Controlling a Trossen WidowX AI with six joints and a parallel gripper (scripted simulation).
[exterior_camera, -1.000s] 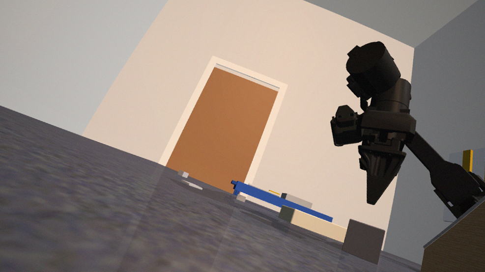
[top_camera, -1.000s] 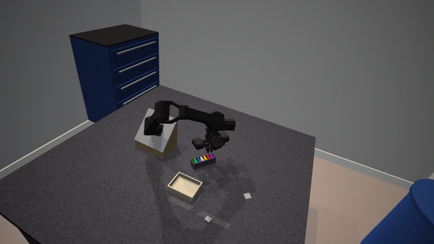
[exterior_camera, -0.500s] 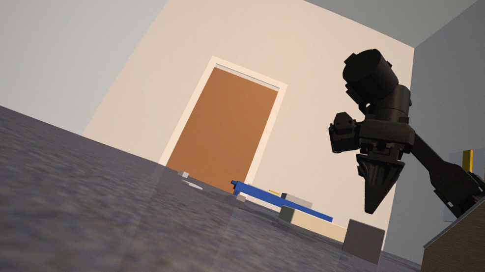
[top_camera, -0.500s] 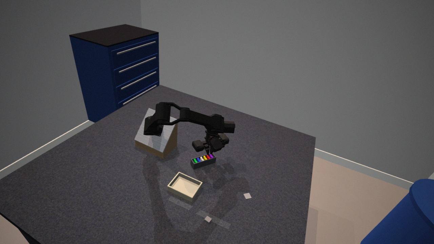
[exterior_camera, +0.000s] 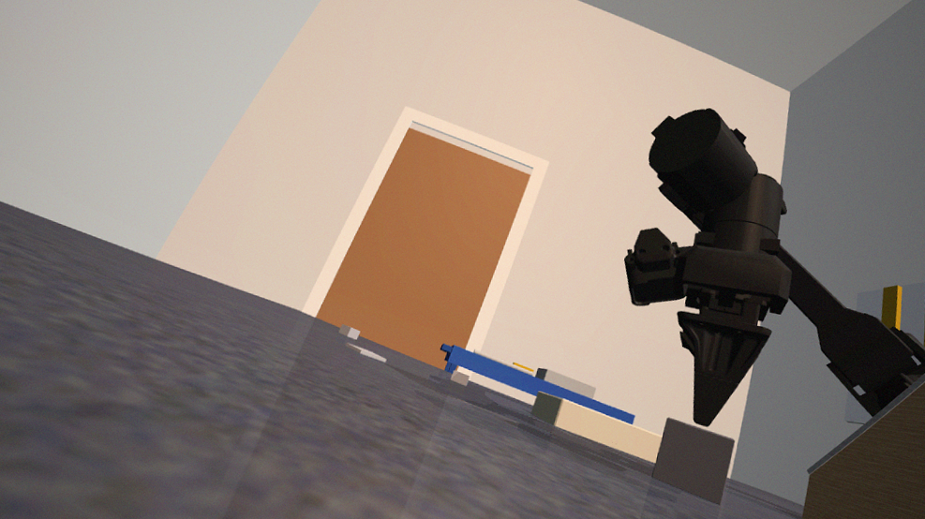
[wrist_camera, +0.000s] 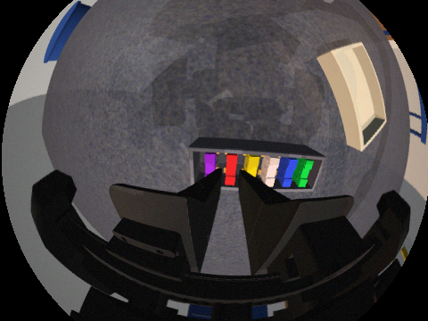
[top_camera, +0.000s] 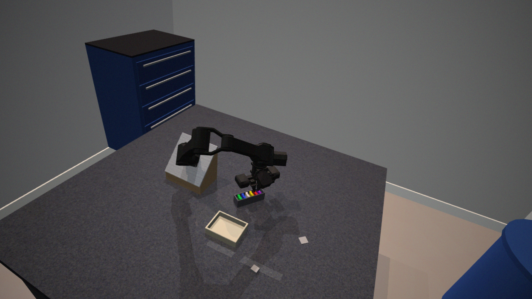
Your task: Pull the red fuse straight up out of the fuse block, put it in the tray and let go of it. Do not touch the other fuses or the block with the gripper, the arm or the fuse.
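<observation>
Right now the red fuse is 2 cm below my gripper tip. The rest, counted from my gripper tip: beige tray (3 cm behind, 21 cm to the right, 4 cm below).
</observation>
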